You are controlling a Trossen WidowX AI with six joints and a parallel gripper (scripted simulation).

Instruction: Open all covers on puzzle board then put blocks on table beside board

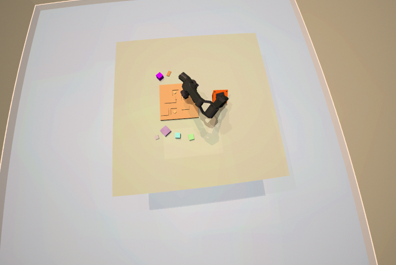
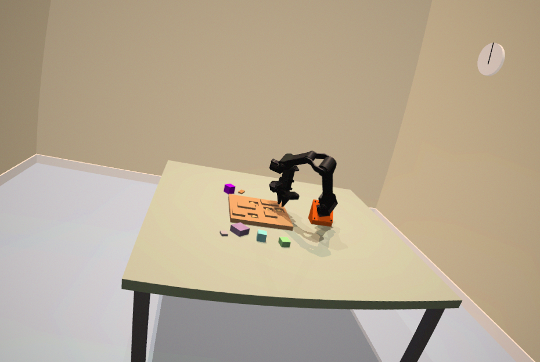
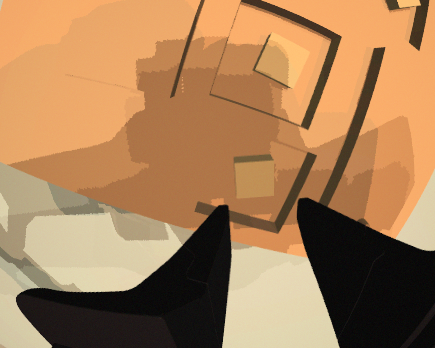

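Now: gripper tip 32 cm to the right of the green block, 8 cm short of it and 3 cm above it. Round my gripper tip: magenta cube 23 cm to the right, 22 cm ahead, 3 cm below; then cyan block 29 cm to the left, 17 cm ahead, 3 cm below; then flat orange block 25 cm to the right, 15 cm ahead, 4 cm below.
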